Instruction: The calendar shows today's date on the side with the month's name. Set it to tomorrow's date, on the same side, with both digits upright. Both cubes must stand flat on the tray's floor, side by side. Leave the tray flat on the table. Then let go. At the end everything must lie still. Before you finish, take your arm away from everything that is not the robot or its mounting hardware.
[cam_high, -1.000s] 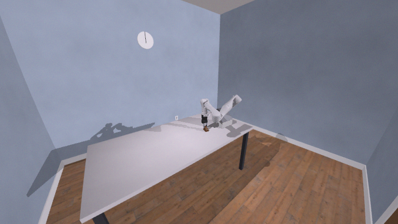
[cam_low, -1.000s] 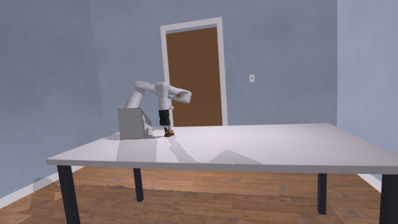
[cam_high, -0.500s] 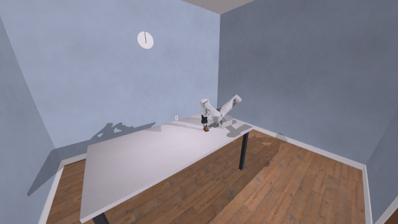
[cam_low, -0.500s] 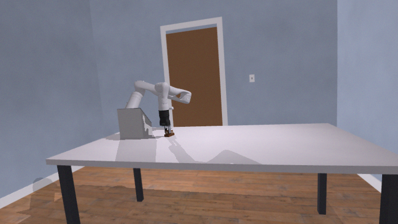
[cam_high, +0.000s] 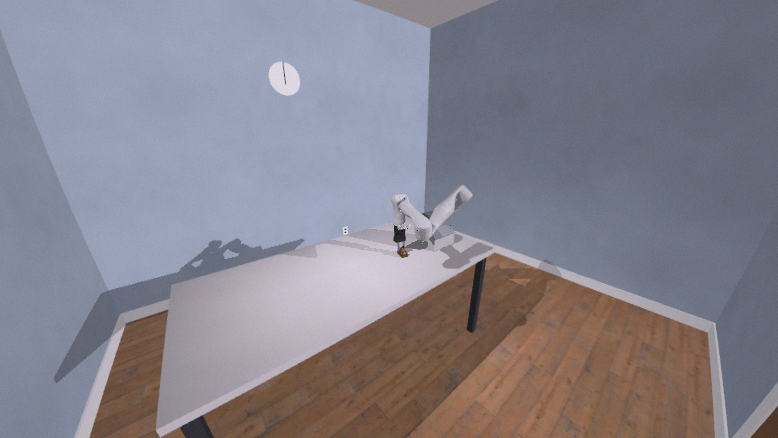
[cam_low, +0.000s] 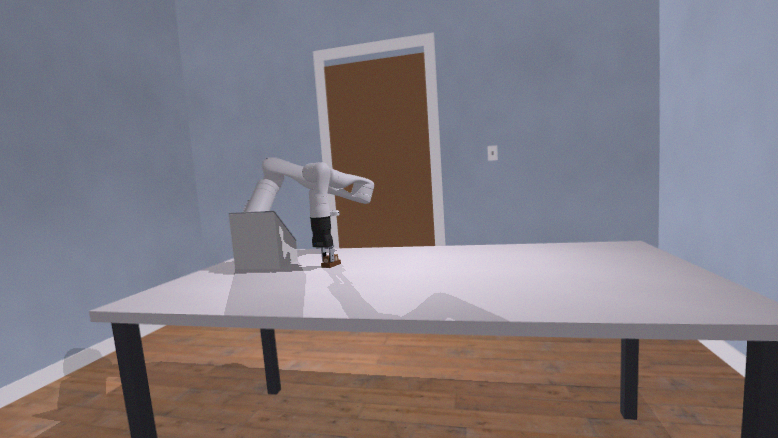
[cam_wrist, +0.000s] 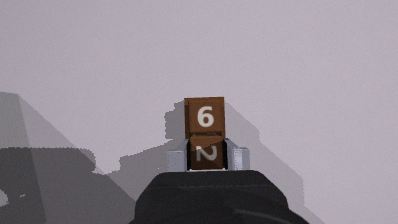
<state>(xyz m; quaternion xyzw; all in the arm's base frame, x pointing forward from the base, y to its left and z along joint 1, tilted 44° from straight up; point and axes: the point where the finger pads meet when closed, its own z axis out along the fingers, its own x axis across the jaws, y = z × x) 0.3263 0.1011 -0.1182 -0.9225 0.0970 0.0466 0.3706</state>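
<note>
The brown cube lies 10 mm below my hand.
</note>
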